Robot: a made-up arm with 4 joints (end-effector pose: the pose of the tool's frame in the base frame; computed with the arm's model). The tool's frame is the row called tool. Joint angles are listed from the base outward.
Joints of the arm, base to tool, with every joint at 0 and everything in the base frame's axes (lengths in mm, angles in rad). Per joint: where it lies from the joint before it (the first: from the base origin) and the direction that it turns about. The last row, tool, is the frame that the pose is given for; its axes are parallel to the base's.
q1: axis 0 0 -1 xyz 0 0 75
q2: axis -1 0 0 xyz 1 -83 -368
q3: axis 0 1 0 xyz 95 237 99
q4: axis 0 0 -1 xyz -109 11 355
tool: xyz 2 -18 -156
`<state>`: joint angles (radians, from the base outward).
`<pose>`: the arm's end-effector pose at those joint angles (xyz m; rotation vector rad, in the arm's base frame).
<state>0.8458 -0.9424 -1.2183 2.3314</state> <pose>-0.0680 0.1179 -0.0530 -1.6660 0.3329 1.9539</pose>
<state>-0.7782 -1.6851 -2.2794 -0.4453</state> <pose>0.0098 0.0038 -0.0498 0.9387 -1.2538 -0.9102</pose>
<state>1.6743 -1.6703 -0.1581 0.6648</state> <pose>-0.3741 0.0915 -0.0891 1.7299 -1.1243 -1.7784</pose>
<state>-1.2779 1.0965 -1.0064 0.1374</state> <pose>-0.1550 -0.0898 -0.4459 -0.1926 -1.4782 1.4919</pose>
